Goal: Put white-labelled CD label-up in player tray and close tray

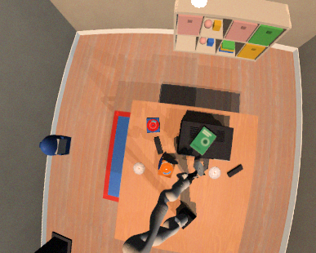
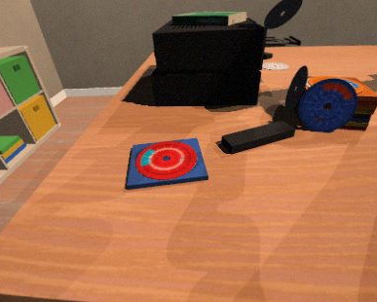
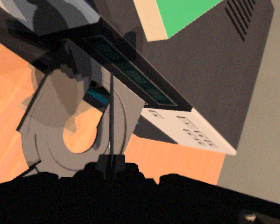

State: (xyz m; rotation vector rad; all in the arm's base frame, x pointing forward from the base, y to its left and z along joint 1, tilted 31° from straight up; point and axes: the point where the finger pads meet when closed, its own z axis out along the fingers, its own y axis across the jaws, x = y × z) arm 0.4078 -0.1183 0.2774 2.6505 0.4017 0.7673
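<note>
Right now the cd is 6 cm below my hand, 4 cm to the right of it and 3 cm ahead of it. Round my hand: green book (25 cm ahead, 6 cm below, 3 cm to the right).
</note>
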